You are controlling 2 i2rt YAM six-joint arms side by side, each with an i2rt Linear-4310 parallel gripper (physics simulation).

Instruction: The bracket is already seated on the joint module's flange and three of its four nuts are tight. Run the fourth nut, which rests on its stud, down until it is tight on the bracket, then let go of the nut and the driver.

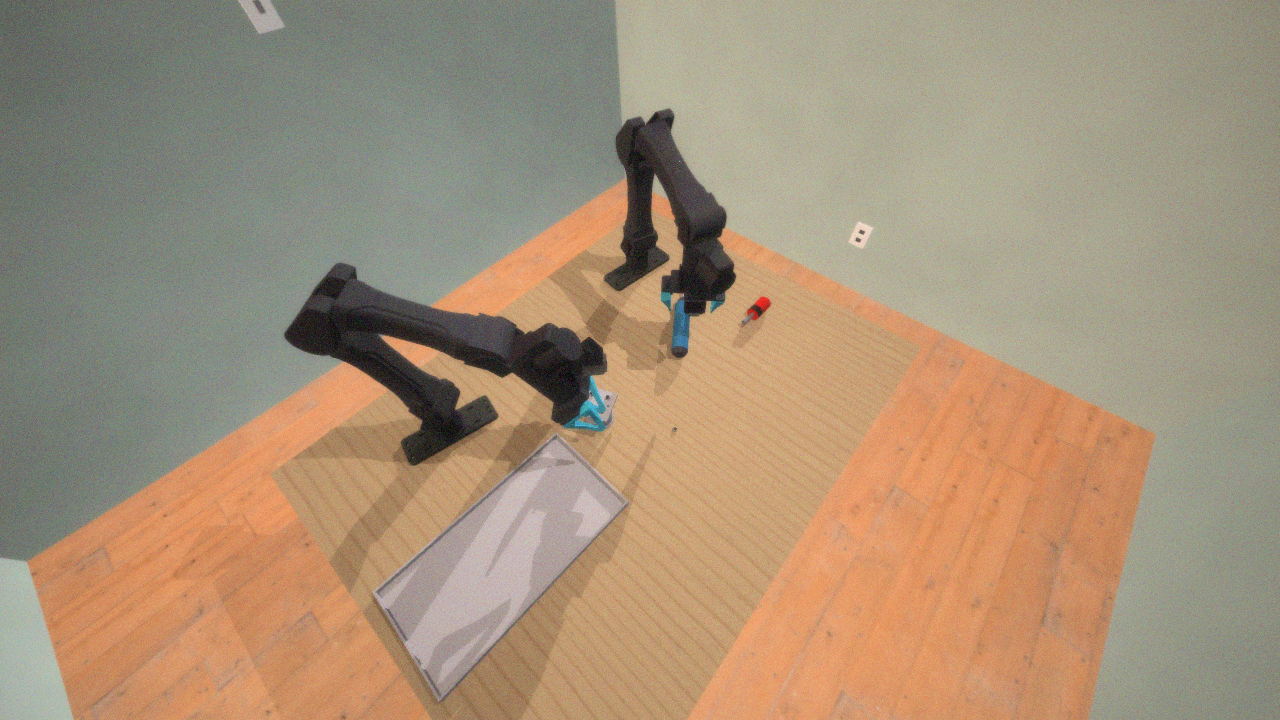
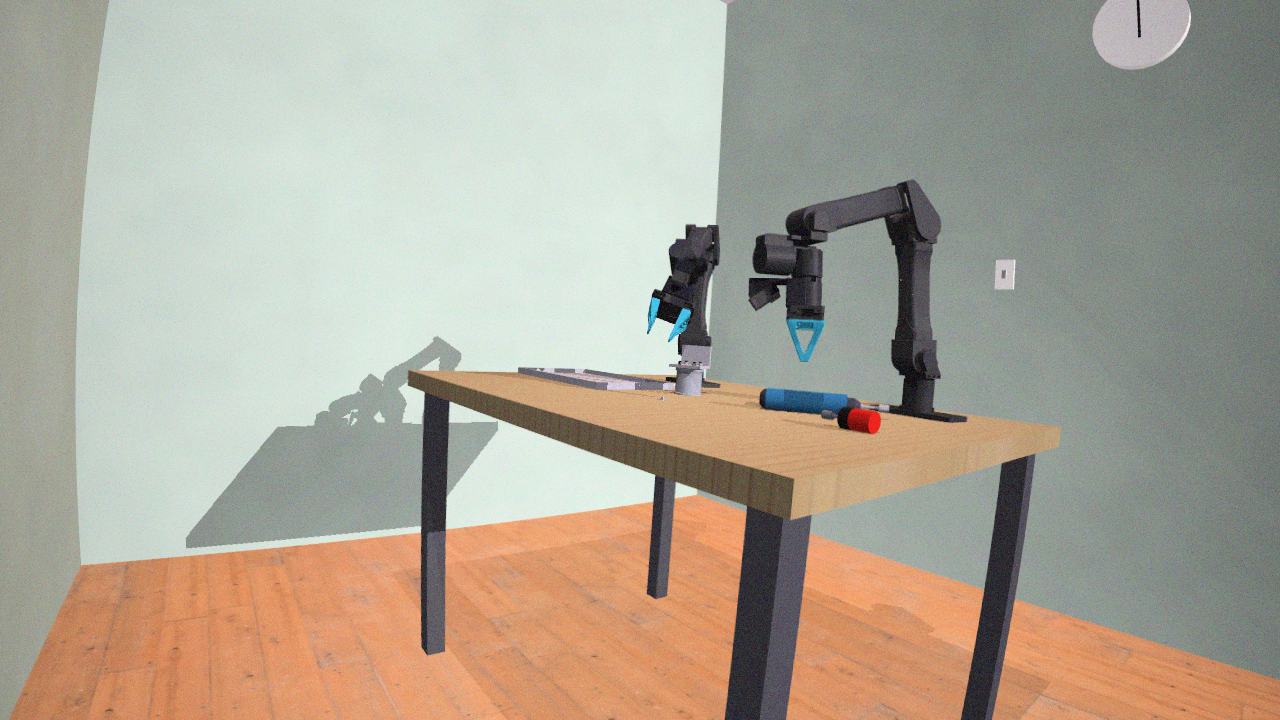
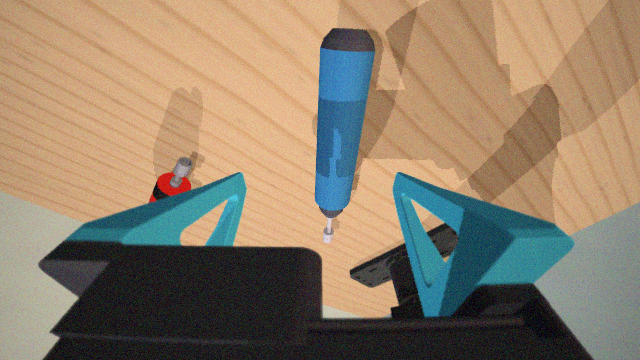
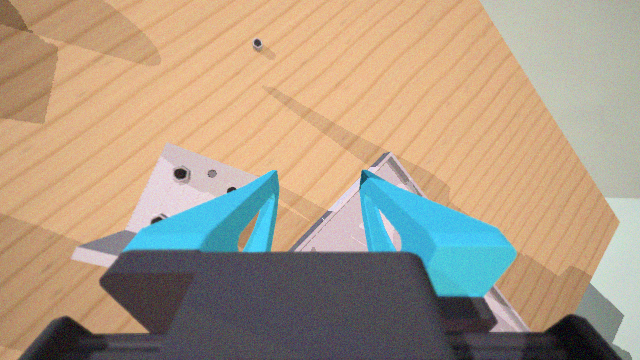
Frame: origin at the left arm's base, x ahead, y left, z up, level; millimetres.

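Seen in the pictures: left gripper, between the fingertips: (image 2: 803, 361) (image 3: 319, 180); right gripper, between the fingertips: (image 1: 603, 420) (image 2: 658, 336) (image 4: 319, 179); left arm's base, origin of its link: (image 1: 637, 269) (image 2: 916, 415) (image 3: 404, 256); right arm's base, origin of its link: (image 1: 451, 429).
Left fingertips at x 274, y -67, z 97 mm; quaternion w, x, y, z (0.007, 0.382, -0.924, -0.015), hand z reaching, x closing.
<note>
Pixels of each thing's top centre, then the offset from my left fingertips to it. "pt": a spot on its surface instead.
- blue driver, centre of its top: (image 3: 336, 180) (image 2: 824, 392) (image 1: 682, 312) 42 mm back, 19 mm left, 56 mm down
- joint module, centre of its top: (image 2: 690, 361) 36 mm ahead, 313 mm right, 23 mm down
- nut, a spot on its surface: (image 4: 182, 174) pt 43 mm ahead, 291 mm right, 23 mm down
- small nut-like piece, centre of its top: (image 4: 257, 42) (image 2: 662, 397) (image 1: 675, 428) 170 mm ahead, 208 mm right, 92 mm down
- red-handled tool, centre of its top: (image 3: 164, 198) (image 2: 849, 407) (image 1: 755, 307) 70 mm ahead, 174 mm left, 63 mm down
- shallow grey tray, a spot on its surface: (image 4: 407, 175) (image 1: 614, 514) pt 227 mm ahead, 426 mm right, 81 mm down
A blue driver (image 1: 680, 331) (image 2: 805, 400) (image 3: 342, 115) lies on the table. My left gripper (image 1: 691, 304) (image 2: 804, 358) (image 3: 319, 180) is open and empty above it. The pale bracket (image 1: 610, 398) (image 2: 696, 355) (image 4: 150, 195) sits on the joint module (image 2: 688, 382). One nut (image 4: 182, 174) shows at its corner; others are partly hidden by a finger. How tight they are cannot be told. My right gripper (image 2: 660, 336) (image 4: 319, 179) is partly open and empty, above and beside the bracket. A small nut-like piece (image 1: 674, 429) (image 2: 662, 397) (image 4: 257, 44) lies on the table, apart from the bracket.
A red-handled tool (image 1: 759, 308) (image 2: 861, 420) (image 3: 170, 190) lies beside the blue driver. A shallow grey tray (image 1: 624, 505) (image 4: 407, 175) lies near the bracket, on the side away from the driver. The left arm's base (image 1: 636, 268) stands behind the driver.
</note>
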